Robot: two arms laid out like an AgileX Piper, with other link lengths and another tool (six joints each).
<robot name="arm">
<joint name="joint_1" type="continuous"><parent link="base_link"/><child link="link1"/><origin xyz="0 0 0.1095" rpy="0 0 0"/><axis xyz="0 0 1"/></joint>
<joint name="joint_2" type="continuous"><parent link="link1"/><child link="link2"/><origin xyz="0 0 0" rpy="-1.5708 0 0"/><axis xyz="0 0 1"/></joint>
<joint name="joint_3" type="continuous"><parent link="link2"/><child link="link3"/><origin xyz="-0.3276 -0.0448 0" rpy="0 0 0"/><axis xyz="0 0 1"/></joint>
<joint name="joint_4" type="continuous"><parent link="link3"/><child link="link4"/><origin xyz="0.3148 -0.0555 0" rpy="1.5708 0 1.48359"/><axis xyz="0 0 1"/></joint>
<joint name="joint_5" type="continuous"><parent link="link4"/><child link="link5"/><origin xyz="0 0 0" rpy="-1.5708 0 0"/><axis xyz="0 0 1"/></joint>
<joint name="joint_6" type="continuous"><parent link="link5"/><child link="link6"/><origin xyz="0 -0.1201 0" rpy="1.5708 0 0"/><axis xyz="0 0 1"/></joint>
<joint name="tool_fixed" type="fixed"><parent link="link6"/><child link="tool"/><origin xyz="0.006 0.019 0.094" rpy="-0.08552 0 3.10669"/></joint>
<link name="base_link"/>
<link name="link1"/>
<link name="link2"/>
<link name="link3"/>
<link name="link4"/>
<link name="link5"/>
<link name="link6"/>
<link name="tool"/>
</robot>
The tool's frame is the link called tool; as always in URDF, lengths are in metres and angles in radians. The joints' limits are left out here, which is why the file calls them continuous.
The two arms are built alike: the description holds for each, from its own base.
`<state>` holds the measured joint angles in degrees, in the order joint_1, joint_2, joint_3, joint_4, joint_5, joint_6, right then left.
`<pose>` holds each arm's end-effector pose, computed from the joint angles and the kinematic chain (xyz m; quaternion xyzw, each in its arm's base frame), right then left.
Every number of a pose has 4 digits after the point. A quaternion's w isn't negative.
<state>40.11 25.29 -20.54 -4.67 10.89 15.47 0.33 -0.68 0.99 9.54 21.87 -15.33</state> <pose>0.1818 0.1747 0.2775 -0.7528 -0.1772 -0.5918 0.2275 0.1878 0.0325 0.1346 0.7977 0.0544 0.5983 0.0516</pose>
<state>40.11 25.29 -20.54 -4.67 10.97 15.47 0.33 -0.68 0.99 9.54 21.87 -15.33</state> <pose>0.1817 0.1746 0.2772 -0.7532 -0.1773 -0.5913 0.2272 0.1878 0.0325 0.1346 0.7977 0.0544 0.5983 0.0516</pose>
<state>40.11 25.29 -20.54 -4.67 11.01 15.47 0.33 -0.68 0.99 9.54 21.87 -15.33</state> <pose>0.1817 0.1746 0.2770 -0.7534 -0.1774 -0.5911 0.2271 0.1878 0.0325 0.1346 0.7977 0.0544 0.5983 0.0516</pose>
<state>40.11 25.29 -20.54 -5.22 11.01 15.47 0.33 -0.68 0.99 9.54 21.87 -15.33</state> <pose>0.1820 0.1743 0.2769 -0.7524 -0.1802 -0.5927 0.2237 0.1878 0.0325 0.1346 0.7977 0.0544 0.5983 0.0516</pose>
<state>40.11 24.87 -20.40 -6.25 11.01 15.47 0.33 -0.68 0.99 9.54 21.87 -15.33</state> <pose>0.1815 0.1729 0.2771 -0.7490 -0.1850 -0.5975 0.2183 0.1878 0.0325 0.1346 0.7977 0.0544 0.5983 0.0516</pose>
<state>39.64 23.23 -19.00 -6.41 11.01 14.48 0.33 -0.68 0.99 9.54 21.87 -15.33</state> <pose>0.1792 0.1680 0.2709 -0.7462 -0.1886 -0.6027 0.2106 0.1878 0.0325 0.1346 0.7977 0.0544 0.5983 0.0516</pose>
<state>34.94 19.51 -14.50 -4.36 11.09 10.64 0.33 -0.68 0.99 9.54 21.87 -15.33</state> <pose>0.1826 0.1476 0.2440 -0.7541 -0.1732 -0.6084 0.1763 0.1878 0.0325 0.1346 0.7977 0.0544 0.5983 0.0516</pose>
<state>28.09 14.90 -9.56 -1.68 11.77 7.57 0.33 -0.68 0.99 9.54 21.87 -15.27</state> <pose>0.1874 0.1207 0.2141 -0.7675 -0.1350 -0.6112 0.1384 0.1878 0.0325 0.1346 0.7978 0.0540 0.5983 0.0513</pose>
